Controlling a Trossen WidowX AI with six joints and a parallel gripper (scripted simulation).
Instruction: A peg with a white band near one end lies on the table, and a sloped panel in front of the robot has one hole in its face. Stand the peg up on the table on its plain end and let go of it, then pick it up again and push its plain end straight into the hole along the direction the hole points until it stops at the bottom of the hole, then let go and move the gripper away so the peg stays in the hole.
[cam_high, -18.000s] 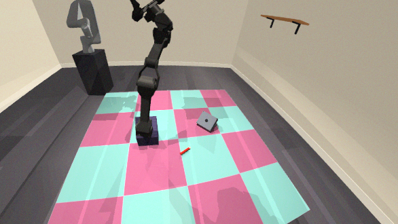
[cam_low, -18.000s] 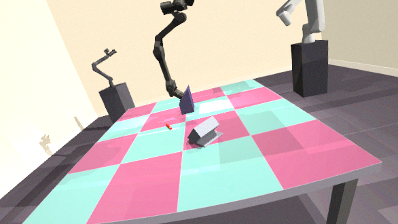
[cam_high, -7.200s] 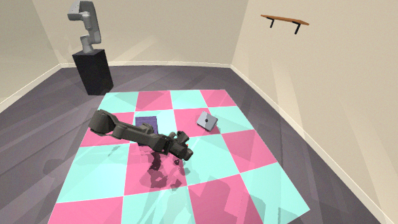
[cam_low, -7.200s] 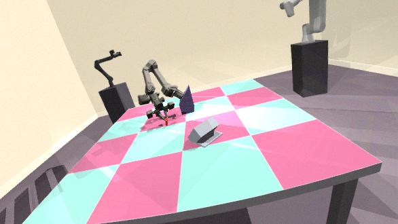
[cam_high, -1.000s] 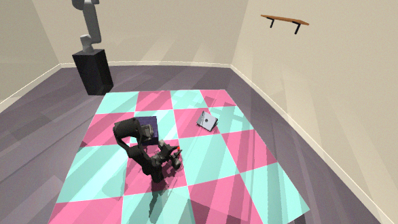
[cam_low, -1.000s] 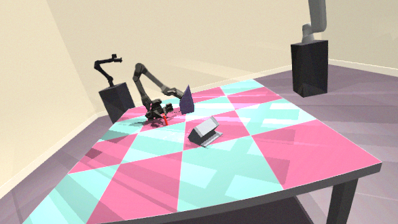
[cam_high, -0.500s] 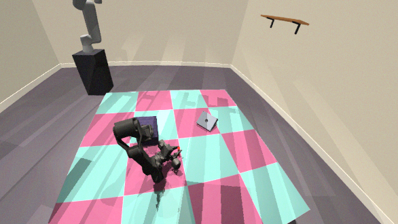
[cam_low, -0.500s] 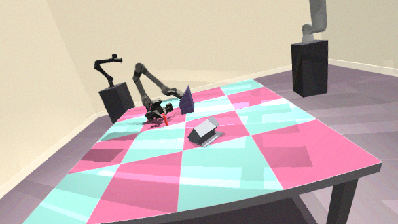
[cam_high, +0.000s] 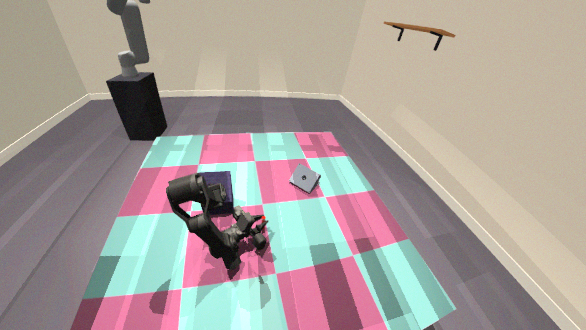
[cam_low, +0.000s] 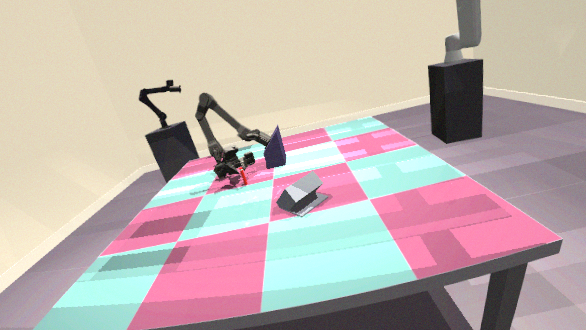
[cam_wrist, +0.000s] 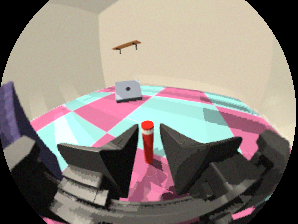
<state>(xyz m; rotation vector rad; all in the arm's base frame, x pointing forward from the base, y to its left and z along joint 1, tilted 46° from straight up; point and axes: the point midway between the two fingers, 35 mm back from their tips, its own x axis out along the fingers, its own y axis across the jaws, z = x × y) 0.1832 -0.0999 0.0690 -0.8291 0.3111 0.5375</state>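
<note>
My gripper tip is 1 cm past the red peg and 1 cm above it. From my gripper tip the other things lie so: sloped grey panel (26 cm to the left, 22 cm ahead, 3 cm below).
</note>
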